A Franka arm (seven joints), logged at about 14 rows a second.
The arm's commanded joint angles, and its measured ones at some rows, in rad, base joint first. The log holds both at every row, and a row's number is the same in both.
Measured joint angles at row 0:
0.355, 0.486, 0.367, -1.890, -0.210, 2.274, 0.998
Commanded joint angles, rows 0 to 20:
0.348, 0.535, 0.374, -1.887, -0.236, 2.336, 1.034
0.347, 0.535, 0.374, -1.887, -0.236, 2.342, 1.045
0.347, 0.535, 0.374, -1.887, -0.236, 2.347, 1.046
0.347, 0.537, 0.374, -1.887, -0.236, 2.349, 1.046
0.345, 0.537, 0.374, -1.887, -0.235, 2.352, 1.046
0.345, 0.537, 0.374, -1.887, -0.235, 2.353, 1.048
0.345, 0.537, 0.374, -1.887, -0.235, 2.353, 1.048
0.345, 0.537, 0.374, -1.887, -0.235, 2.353, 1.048
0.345, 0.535, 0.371, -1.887, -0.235, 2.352, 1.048
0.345, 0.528, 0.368, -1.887, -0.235, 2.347, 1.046
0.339, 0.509, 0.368, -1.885, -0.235, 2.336, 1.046
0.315, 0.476, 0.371, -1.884, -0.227, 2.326, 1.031
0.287, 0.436, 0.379, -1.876, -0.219, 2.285, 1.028
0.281, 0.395, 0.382, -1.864, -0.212, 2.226, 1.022
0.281, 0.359, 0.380, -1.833, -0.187, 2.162, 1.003
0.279, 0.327, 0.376, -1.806, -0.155, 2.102, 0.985
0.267, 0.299, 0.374, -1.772, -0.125, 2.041, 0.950
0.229, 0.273, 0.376, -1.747, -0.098, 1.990, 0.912
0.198, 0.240, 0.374, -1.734, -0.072, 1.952, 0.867
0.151, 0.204, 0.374, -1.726, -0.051, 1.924, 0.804
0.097, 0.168, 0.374, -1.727, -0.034, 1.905, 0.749
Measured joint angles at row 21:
0.219, 0.245, 0.367, -1.742, -0.096, 1.976, 0.892
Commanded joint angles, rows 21 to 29:
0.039, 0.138, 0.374, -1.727, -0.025, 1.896, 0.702
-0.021, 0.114, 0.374, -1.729, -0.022, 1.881, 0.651
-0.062, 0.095, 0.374, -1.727, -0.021, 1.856, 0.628
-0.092, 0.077, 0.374, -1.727, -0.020, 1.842, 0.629
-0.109, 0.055, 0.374, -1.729, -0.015, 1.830, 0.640
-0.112, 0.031, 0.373, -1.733, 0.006, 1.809, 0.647
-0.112, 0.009, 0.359, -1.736, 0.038, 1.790, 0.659
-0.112, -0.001, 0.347, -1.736, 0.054, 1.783, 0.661
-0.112, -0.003, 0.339, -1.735, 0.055, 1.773, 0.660
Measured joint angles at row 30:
-0.115, 0.041, 0.356, -1.723, 0.011, 1.811, 0.645
